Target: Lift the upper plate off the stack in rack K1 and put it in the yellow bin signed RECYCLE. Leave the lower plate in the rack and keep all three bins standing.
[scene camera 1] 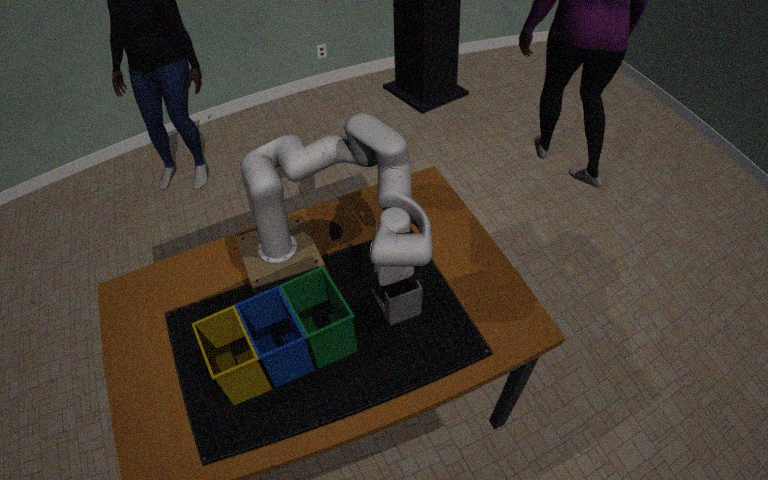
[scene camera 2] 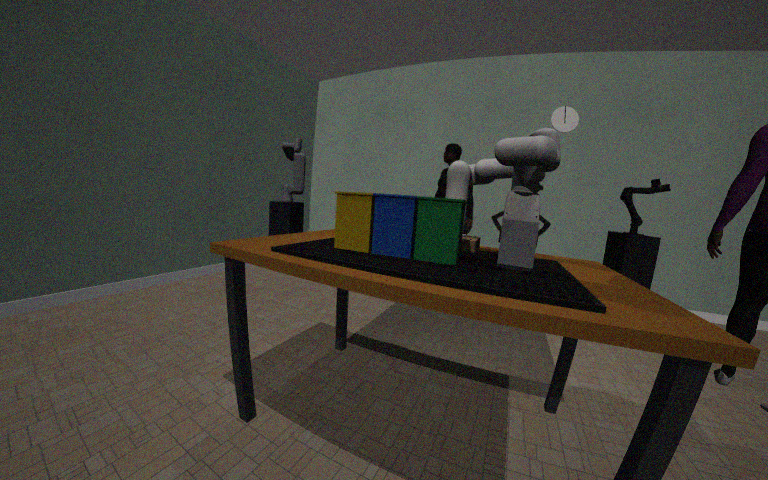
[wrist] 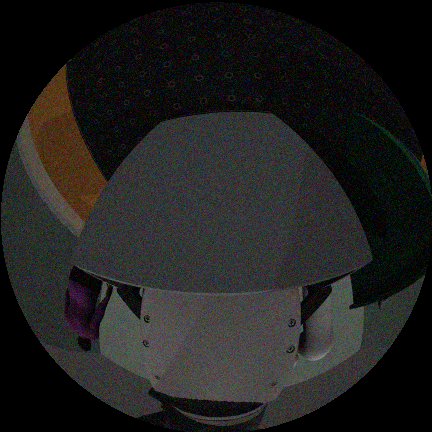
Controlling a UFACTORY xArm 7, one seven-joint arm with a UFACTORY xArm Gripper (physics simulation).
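Where they show: gripper, between the fingertips: [scene camera 1: 394, 290]; arm's base, origin of its link: [scene camera 1: 277, 249].
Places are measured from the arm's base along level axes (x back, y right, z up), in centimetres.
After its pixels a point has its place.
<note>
Rack K1 [scene camera 1: 405, 304] @(x -42.5, y -16.9, z 5.0 cm) [scene camera 2: 517, 244] @(x -42.5, y -16.9, z 3.3 cm) [wrist: 225, 205] is a grey box standing upright on the mat, and its wall fills the middle of the wrist view. My gripper [scene camera 1: 396, 276] @(x -35.0, y -18.8, z 1.6 cm) [scene camera 2: 521, 208] [wrist: 220, 340] points down over the rack, with its fingers reaching in behind the walls. It is shut on the upper plate. The fingertips, the upper plate and the lower plate are hidden by the rack walls and the gripper. The yellow bin [scene camera 1: 247, 384] @(x -38.3, y 30.3, z 3.6 cm) [scene camera 2: 353, 222] @(x -38.3, y 30.5, z 4.5 cm) stands upright at the left end of the bin row.
The blue bin [scene camera 1: 289, 365] @(x -39.8, y 17.9, z 3.9 cm) [scene camera 2: 392, 226] @(x -39.8, y 17.9, z 4.5 cm) and green bin [scene camera 1: 335, 342] @(x -41.4, y 4.6, z 5.1 cm) [scene camera 2: 439, 232] @(x -41.4, y 4.3, z 4.2 cm) [wrist: 395, 215] @(x -36.6, y -1.7, z 6.8 cm) stand upright between the yellow bin and the rack. All are on the black mat [scene camera 1: 396, 367] @(x -52.6, y -6.3, z -4.2 cm) [scene camera 2: 470, 275] @(x -51.7, y -4.4, z -4.3 cm) on a wooden table [scene camera 1: 504, 291] @(x -51.7, y -47.6, z -5.6 cm) [scene camera 2: 640, 311] @(x -61.9, y -39.7, z -5.6 cm).
</note>
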